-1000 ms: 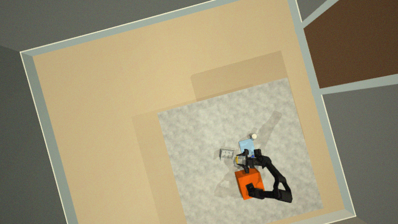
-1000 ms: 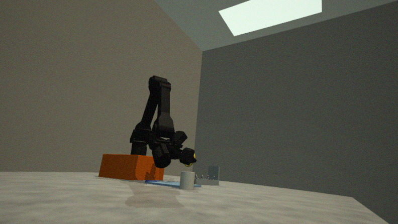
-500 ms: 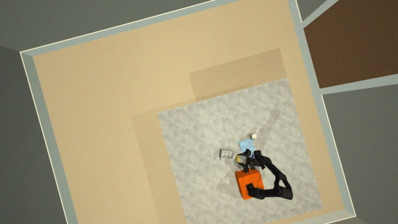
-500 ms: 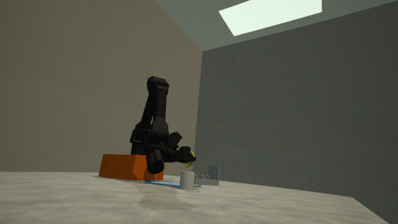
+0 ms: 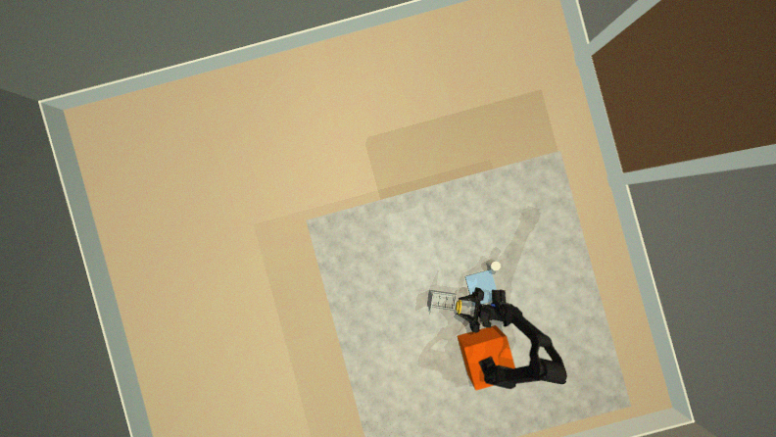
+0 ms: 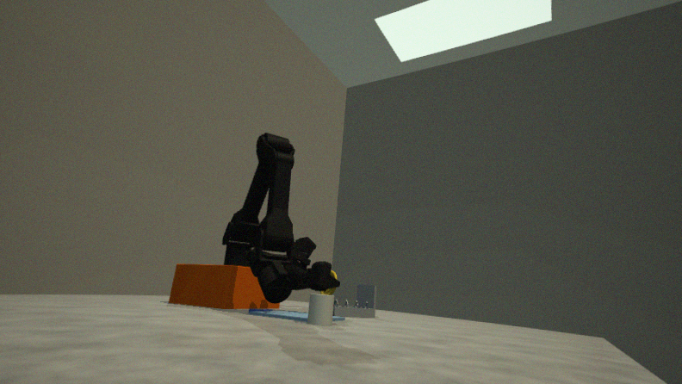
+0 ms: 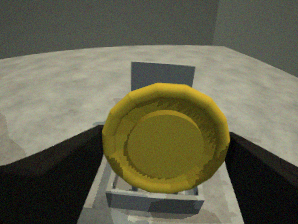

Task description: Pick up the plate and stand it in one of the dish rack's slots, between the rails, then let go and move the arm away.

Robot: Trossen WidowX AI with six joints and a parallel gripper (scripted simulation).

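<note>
The grey dish rack is 50 mm to the left of my gripper tip, 50 mm below it and 30 mm ahead of it. Round my gripper tip: yellow plate (10 mm to the right); then blue spoon (150 mm to the right, 100 mm behind, 70 mm below); then light blue mat (160 mm to the right, 70 mm below).
</note>
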